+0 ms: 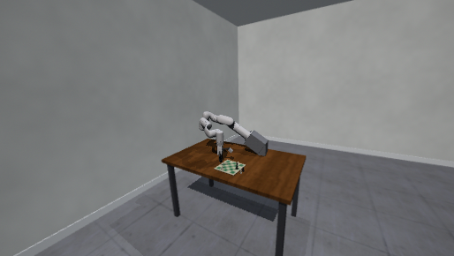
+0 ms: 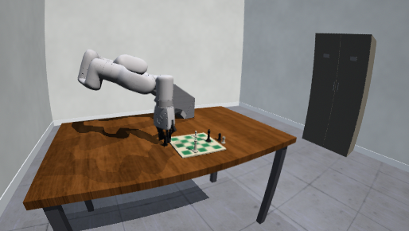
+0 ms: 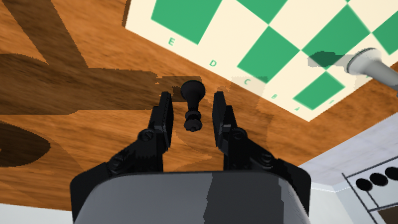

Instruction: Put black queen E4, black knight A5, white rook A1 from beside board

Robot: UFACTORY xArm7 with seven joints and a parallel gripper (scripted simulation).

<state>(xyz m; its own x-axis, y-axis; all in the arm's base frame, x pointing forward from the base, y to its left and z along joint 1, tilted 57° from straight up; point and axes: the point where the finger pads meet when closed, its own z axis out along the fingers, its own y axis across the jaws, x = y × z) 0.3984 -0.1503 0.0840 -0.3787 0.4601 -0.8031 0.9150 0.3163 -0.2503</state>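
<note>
Right now my hand is 1 cm above the short black piece. From my hand the other things lie so: cream board 5 cm ahead, 13 cm to the left, 4 cm below; then black knight 6 cm ahead, 27 cm to the left, 2 cm below; then black queen 6 cm ahead, 21 cm to the left.
</note>
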